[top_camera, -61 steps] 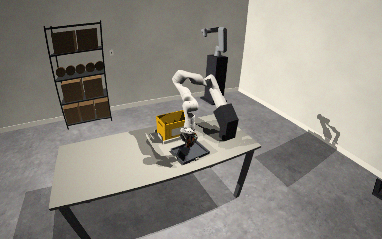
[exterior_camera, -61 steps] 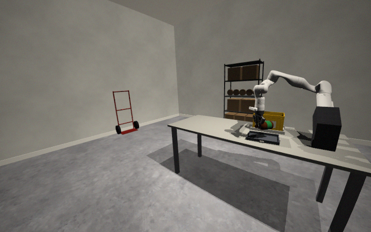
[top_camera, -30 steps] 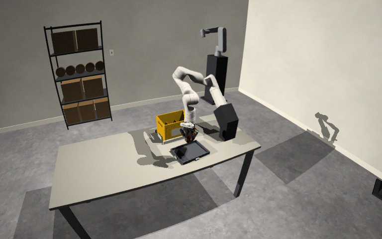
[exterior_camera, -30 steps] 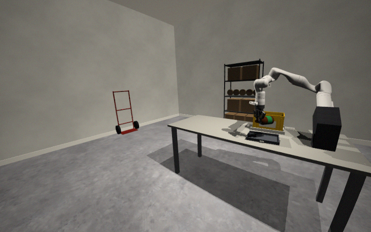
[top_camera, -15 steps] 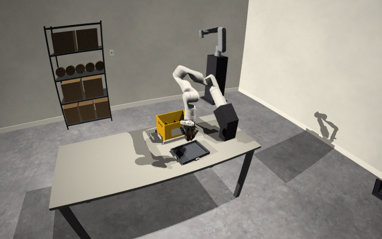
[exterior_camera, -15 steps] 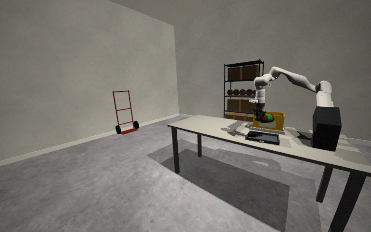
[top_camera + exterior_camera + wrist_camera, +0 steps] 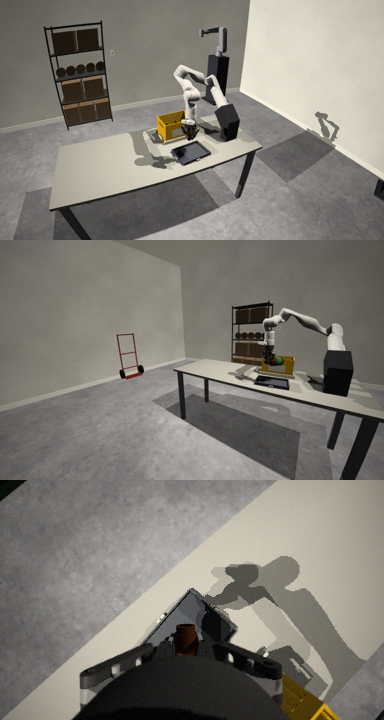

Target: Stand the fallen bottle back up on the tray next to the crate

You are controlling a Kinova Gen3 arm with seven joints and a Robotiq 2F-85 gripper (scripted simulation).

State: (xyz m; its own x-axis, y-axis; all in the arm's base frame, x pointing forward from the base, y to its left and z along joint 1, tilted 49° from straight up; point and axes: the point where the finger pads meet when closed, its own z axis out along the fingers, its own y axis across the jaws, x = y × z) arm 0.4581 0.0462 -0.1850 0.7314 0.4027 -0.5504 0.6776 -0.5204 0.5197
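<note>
The bottle lies 4 cm behind my hand and 3 cm to the right of it. Round my hand: yellow crate 33 cm to the right, 11 cm below, 7 cm behind; then tray 18 cm below, 4 cm to the right, 4 cm behind.
</note>
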